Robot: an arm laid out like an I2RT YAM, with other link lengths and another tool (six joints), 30 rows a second.
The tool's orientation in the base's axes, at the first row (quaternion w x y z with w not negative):
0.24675 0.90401 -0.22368 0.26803
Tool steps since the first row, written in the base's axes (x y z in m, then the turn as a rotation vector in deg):
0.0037 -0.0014 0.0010 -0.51 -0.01 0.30
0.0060 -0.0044 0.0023 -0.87 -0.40 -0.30
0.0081 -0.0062 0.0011 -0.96 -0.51 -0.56
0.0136 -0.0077 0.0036 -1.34 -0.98 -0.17
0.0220 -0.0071 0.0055 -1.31 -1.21 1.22
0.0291 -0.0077 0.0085 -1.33 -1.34 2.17
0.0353 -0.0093 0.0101 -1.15 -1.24 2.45
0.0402 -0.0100 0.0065 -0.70 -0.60 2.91
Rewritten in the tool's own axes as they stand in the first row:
0.0038 -0.0006 0.0014 -0.20 0.38 -0.41
0.0071 0.0010 0.0030 -0.73 0.68 0.12
0.0085 0.0008 0.0057 -0.92 0.73 0.34
0.0145 -0.0001 0.0068 -0.85 1.43 0.18
0.0218 -0.0045 0.0082 0.06 2.04 -0.70
0.0292 -0.0069 0.0090 0.65 2.46 -1.33
0.0352 -0.0084 0.0111 0.93 2.38 -1.53
0.0370 -0.0117 0.0159 1.37 1.79 -2.06

